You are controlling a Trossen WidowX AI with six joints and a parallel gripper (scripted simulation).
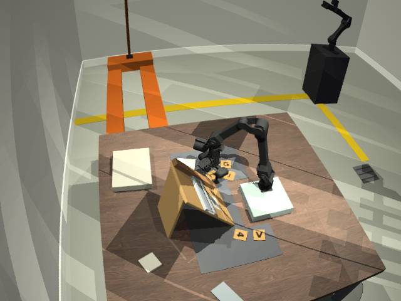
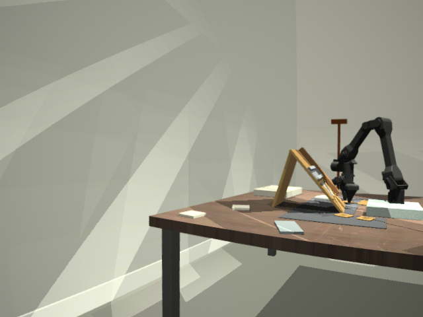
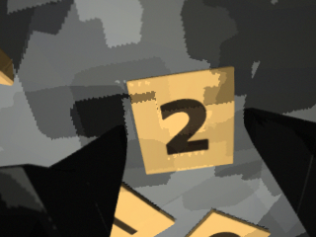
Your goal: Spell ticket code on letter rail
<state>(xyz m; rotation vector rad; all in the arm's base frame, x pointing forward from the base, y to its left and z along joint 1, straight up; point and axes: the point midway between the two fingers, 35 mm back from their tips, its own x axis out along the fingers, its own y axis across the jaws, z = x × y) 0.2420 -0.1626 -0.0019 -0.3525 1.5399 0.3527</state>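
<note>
My gripper tip is now 13 cm short of the white card and 9 cm to the left of it. From my gripper tip the other things lie so: cream box: 43 cm ahead, 10 cm to the right, 2 cm above; grey mat: 19 cm to the left, 4 cm behind; white ticket: 25 cm to the left, 9 cm above, 5 cm ahead.
</note>
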